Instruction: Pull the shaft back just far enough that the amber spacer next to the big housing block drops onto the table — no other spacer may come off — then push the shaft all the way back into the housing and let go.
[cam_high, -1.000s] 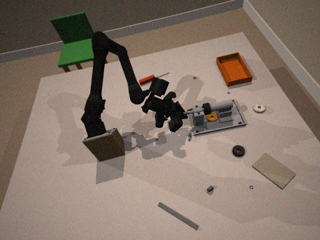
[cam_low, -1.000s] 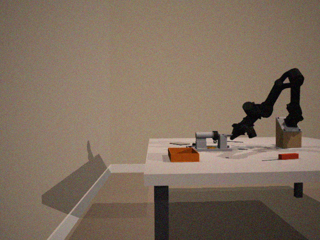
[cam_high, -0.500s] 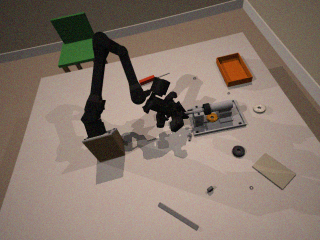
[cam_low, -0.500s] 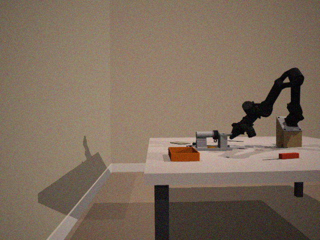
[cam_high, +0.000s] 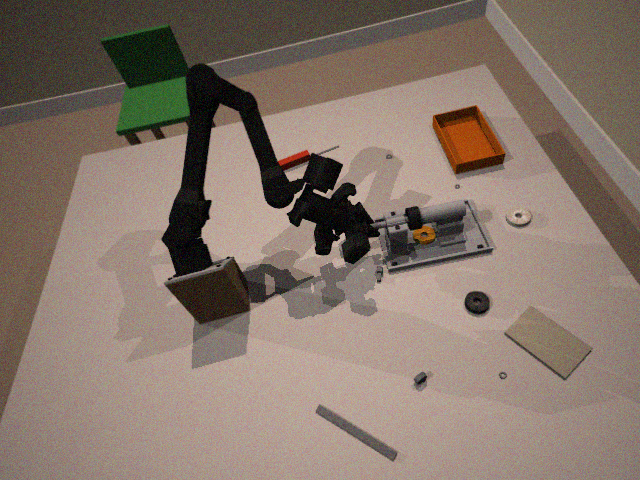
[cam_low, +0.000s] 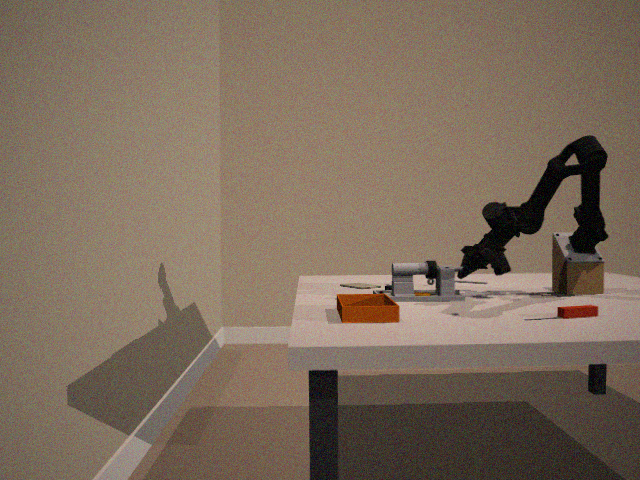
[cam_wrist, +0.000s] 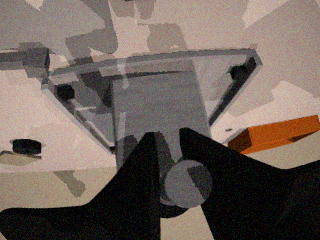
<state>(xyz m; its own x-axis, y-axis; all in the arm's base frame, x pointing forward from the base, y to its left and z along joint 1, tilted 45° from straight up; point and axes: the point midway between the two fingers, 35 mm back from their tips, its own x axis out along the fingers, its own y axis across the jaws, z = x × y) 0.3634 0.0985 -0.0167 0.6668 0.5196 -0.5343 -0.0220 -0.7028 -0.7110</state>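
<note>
Now: gripper tip 7 cm short of the black spacer and 2 cm below it. Also, from my gripper tip: bolt: 8 cm to the right, 5 cm below, 2 cm behind; then amber spacer: 11 cm ahead, 5 cm below; then shaft: 4 cm ahead, 2 cm above.
</note>
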